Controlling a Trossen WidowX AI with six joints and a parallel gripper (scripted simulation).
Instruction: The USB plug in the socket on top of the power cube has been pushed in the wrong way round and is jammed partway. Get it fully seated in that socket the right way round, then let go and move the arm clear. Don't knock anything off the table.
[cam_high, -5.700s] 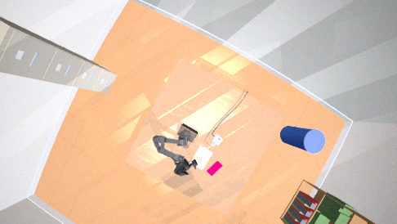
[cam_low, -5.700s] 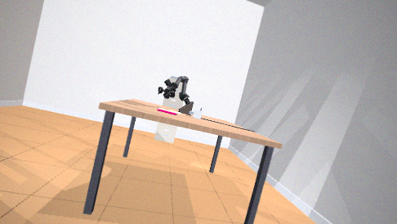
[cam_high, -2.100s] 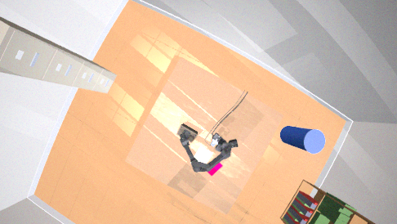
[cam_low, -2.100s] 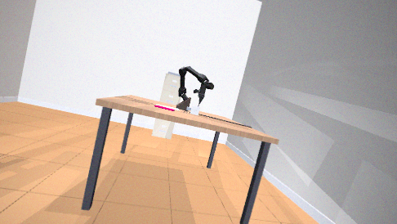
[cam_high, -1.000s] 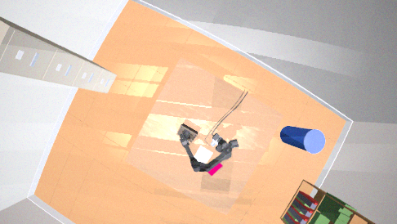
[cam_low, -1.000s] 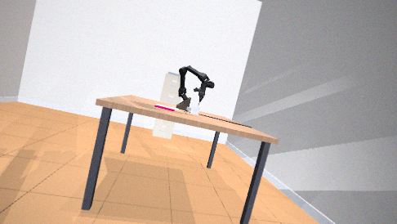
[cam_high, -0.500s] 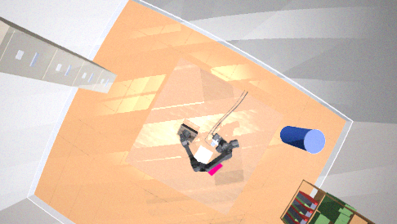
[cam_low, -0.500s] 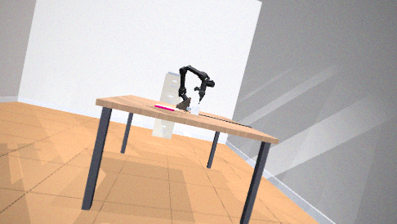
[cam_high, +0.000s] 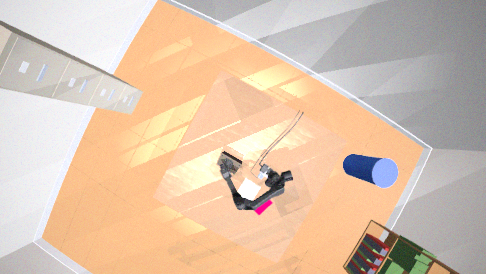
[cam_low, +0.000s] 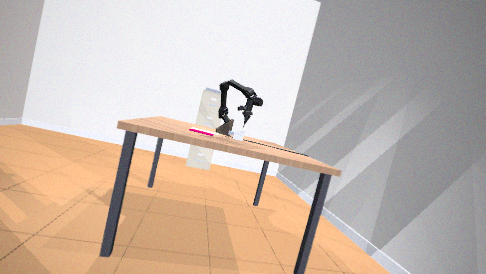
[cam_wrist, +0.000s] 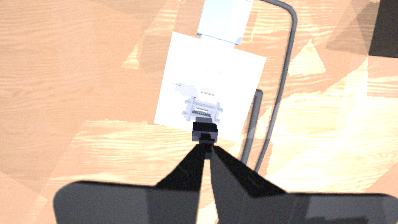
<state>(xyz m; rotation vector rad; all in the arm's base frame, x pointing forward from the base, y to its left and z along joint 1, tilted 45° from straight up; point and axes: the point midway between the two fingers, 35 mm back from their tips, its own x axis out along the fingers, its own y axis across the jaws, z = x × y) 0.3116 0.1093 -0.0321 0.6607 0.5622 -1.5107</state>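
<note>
Now: gripper tip 20 mm above the USB plug. Also, from my gripper tip: flat pink object (310 mm to the right, 140 mm ahead, 130 mm below).
</note>
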